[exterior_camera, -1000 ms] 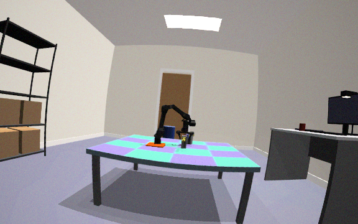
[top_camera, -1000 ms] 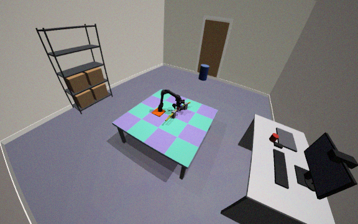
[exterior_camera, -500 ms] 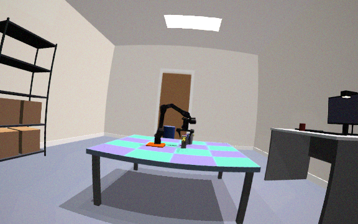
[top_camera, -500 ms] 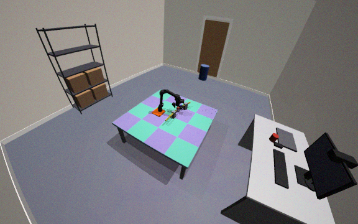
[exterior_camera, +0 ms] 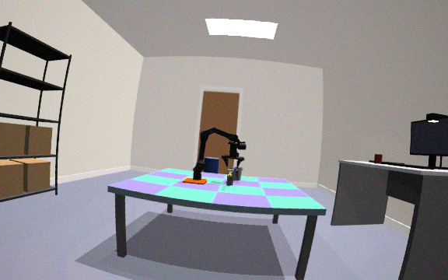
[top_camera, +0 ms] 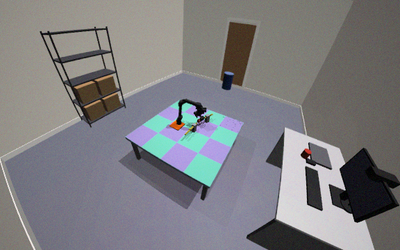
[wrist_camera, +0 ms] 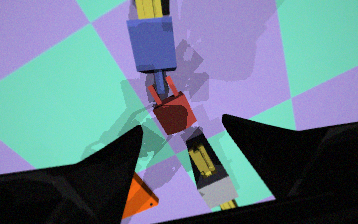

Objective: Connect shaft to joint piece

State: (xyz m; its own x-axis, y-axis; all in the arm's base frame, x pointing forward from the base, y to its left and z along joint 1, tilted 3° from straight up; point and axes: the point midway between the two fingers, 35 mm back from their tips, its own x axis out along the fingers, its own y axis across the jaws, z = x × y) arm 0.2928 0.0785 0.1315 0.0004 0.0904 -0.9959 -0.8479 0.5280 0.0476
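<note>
Right now my gripper tip is 30 mm above the red square joint piece and 10 mm to the right of it.
</note>
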